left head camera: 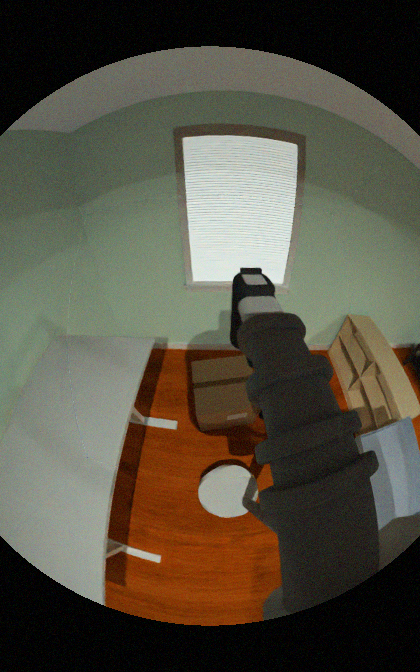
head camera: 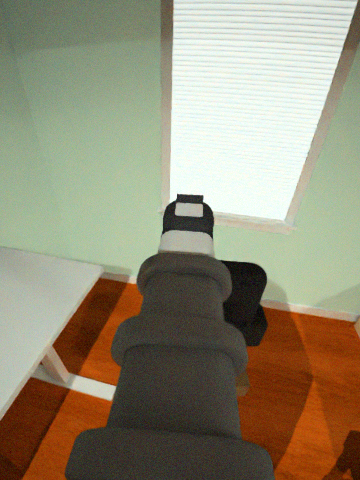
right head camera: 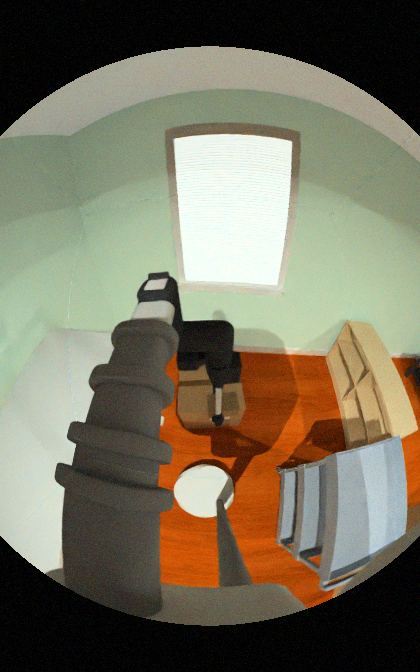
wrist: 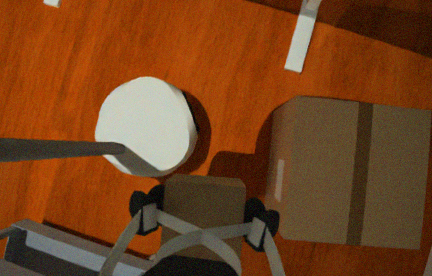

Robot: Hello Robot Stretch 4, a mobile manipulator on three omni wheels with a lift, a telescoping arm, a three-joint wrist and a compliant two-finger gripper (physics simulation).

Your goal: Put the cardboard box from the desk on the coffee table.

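Places are measured from the robot's base along level axes (x left, y back, z up), in metres.
Pixels of known places: gripper, fingertip midpoint: (wrist: 206,207); robot's base at its link origin: (wrist: 154,129).
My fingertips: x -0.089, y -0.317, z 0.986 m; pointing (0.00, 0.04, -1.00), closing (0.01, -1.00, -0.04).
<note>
Ahead of a thing's pixels: the offset from my fingertips to its top centre. Level surfaces: height alone.
My gripper (wrist: 206,207) is shut on a small brown cardboard box {dx -0.016, dy +0.000, dz +0.052 m} (wrist: 205,200) (right head camera: 231,401), with one fingertip on each side of it. The gripper and box hang above the orange floor, beside a larger cardboard box in the wrist view. The arm hides most of the held box in the head camera view. The white desk {dz -0.063 m} (head camera: 40,300) (left head camera: 75,425) (right head camera: 40,440) stands at the left; no object shows on its visible top. A coffee table does not show recognizably in any view.
The large taped cardboard box {dx +0.038, dy -0.457, dz -0.606 m} (left head camera: 220,395) (right head camera: 195,407) (wrist: 320,170) stands on the floor near the window wall. A round white disc (left head camera: 225,490) (right head camera: 200,487) (wrist: 145,120) is low near my base. A tan compartment shelf (left head camera: 390,370) (right head camera: 390,380) and grey-blue cart (right head camera: 370,490) are at right.
</note>
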